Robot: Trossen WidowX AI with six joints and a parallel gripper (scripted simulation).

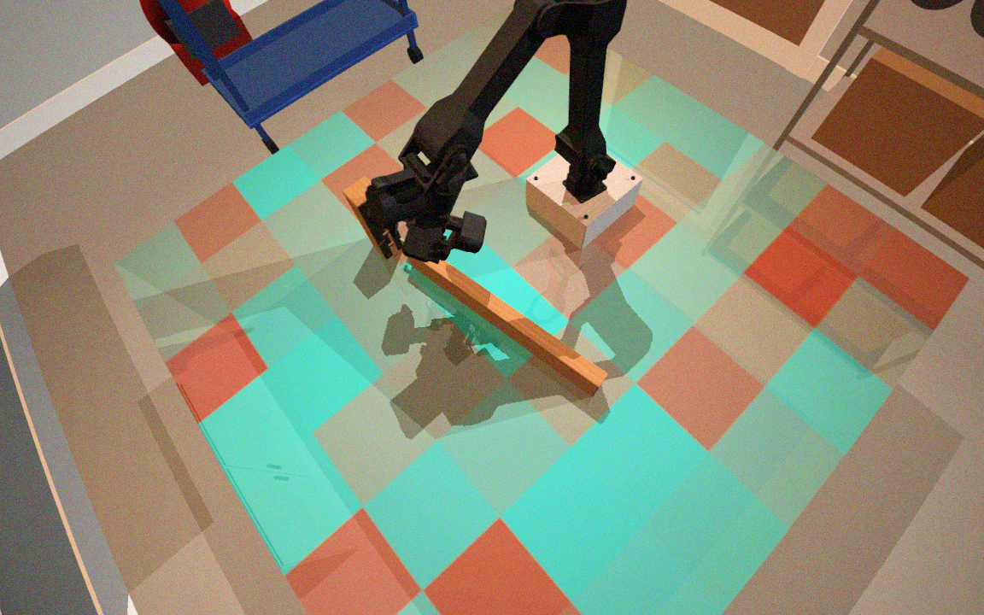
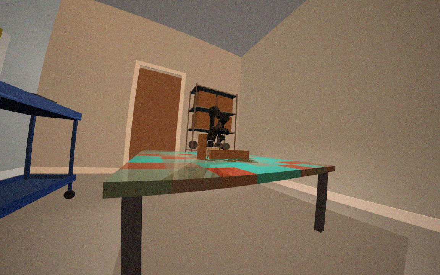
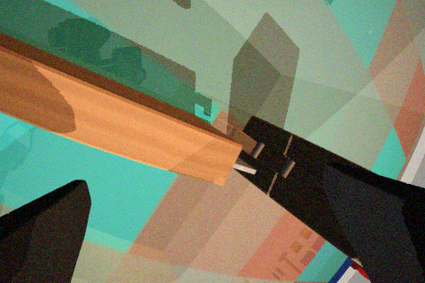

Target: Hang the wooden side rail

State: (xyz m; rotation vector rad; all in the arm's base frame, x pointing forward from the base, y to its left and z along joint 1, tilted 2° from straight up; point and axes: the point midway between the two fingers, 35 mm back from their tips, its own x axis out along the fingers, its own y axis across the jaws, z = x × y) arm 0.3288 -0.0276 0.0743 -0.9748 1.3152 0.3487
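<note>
Right now the headboard post is 4 cm ahead of my gripper tip, 11 cm to the right of it and 4 cm below it.
</note>
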